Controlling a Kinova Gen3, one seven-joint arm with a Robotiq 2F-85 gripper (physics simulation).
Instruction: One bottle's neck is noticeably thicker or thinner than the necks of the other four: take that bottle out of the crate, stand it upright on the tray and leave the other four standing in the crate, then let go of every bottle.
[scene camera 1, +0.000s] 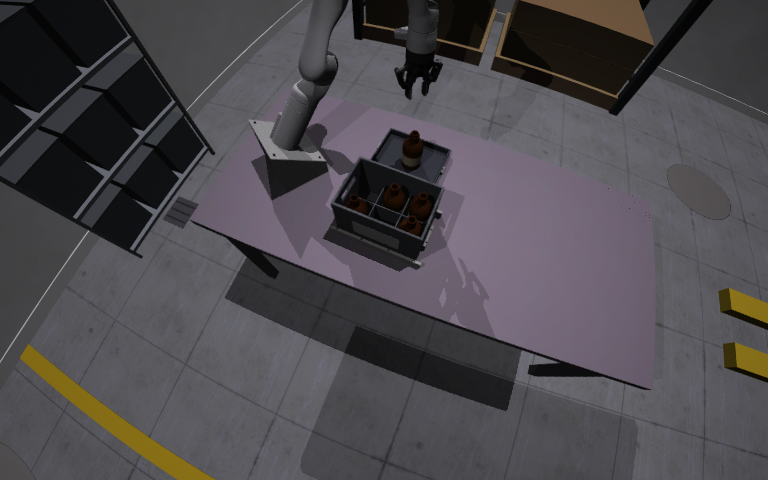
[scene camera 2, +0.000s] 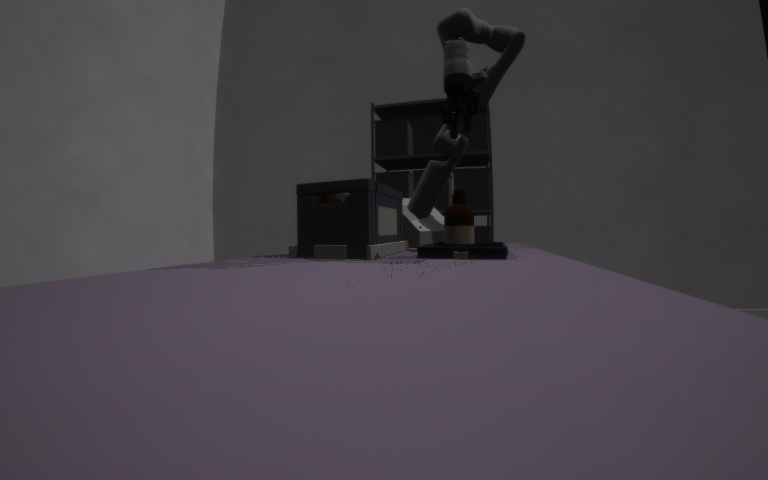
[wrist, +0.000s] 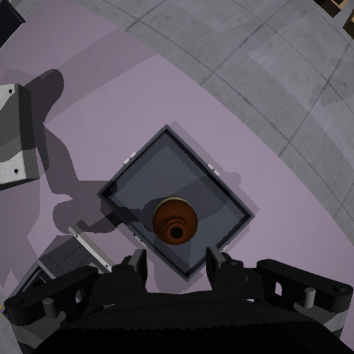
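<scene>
A brown bottle with a pale label stands upright on the dark tray, apart from the gripper. My gripper is open and empty, high above the tray and bottle. The grey crate stands beside the tray. Four brown bottles stand in it: one at the left, one in the middle, one at the right and one at the near right. Their lower parts are hidden by the crate.
The robot's base stands on the pink table, left of the tray. Pale low strips lie along the crate's foot. A shelf rack shows behind the arm. Large boxes stand beyond the table.
</scene>
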